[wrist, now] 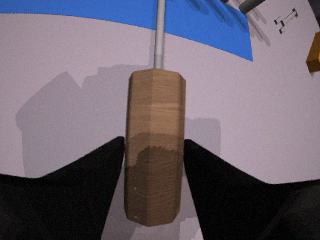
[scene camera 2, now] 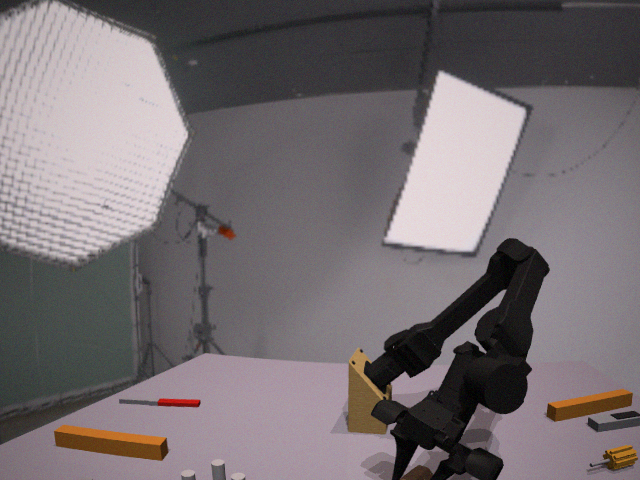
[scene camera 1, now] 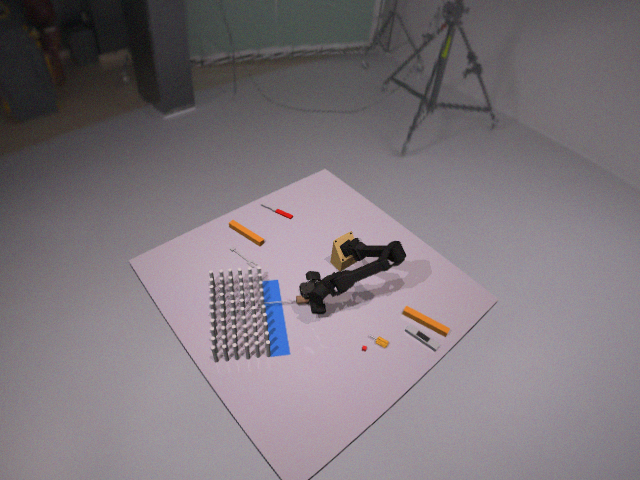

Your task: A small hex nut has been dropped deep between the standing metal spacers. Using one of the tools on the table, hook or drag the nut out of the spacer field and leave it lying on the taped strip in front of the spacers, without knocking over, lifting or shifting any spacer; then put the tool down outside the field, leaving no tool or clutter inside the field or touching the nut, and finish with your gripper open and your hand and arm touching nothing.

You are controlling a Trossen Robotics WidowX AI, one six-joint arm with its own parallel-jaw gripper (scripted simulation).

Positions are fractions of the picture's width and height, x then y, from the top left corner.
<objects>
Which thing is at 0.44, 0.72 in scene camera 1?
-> A blue taped strip.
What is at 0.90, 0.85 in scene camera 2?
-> An orange bar.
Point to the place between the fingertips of the gripper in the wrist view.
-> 0.48, 0.60
</objects>
